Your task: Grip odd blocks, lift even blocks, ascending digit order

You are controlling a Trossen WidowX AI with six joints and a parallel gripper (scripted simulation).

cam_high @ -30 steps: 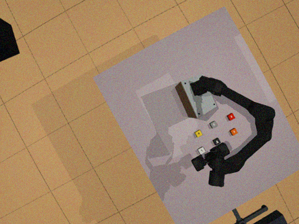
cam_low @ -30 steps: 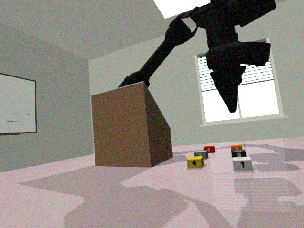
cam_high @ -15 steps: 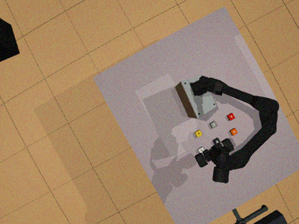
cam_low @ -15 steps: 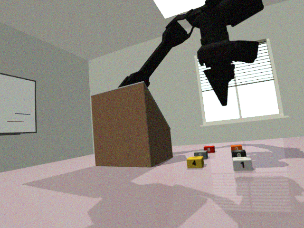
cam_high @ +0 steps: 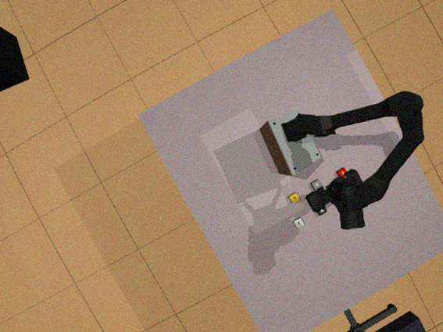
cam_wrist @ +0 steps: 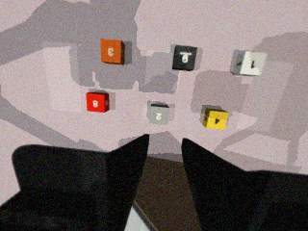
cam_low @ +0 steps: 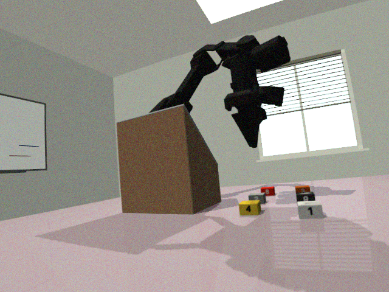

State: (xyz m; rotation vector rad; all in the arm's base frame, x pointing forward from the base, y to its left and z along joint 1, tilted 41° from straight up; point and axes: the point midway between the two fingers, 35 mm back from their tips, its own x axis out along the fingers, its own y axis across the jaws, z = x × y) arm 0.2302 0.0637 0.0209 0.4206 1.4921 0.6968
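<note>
Right now the grey 2 block is 1 cm behind my gripper tip, 1 cm to the left of it and 11 cm below it. The rest, counted from my gripper tip: yellow 4 block (1 cm ahead, 9 cm to the right, 11 cm below); black 9 block (9 cm ahead, 1 cm to the right, 11 cm below); red 8 block (1 cm behind, 12 cm to the left, 11 cm below).
</note>
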